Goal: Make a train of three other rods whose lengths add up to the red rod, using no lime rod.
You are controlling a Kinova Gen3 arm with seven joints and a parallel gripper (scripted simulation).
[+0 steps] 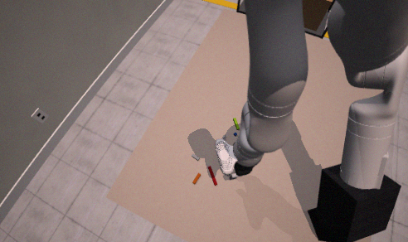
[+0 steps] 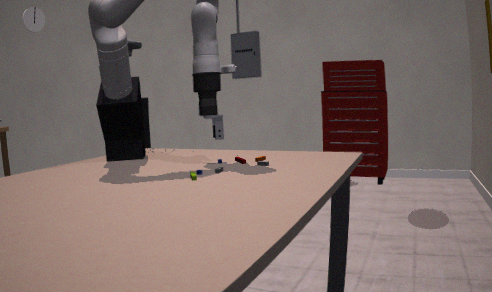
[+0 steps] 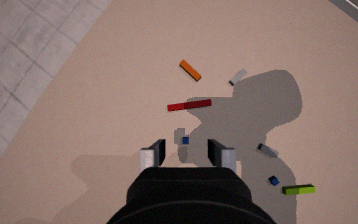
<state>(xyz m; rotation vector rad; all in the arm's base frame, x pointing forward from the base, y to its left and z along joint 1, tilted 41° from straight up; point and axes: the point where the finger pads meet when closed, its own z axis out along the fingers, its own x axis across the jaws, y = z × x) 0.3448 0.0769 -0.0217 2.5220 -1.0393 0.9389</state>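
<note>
Now: hand 8 cm above the red rod, 5 cm short of it and 3 cm to the right of it. From my hand the other things lie so: orange rod (10 cm ahead, 8 cm below, 6 cm to the left); lime rod (20 cm to the right, 8 cm below, 5 cm ahead).
</note>
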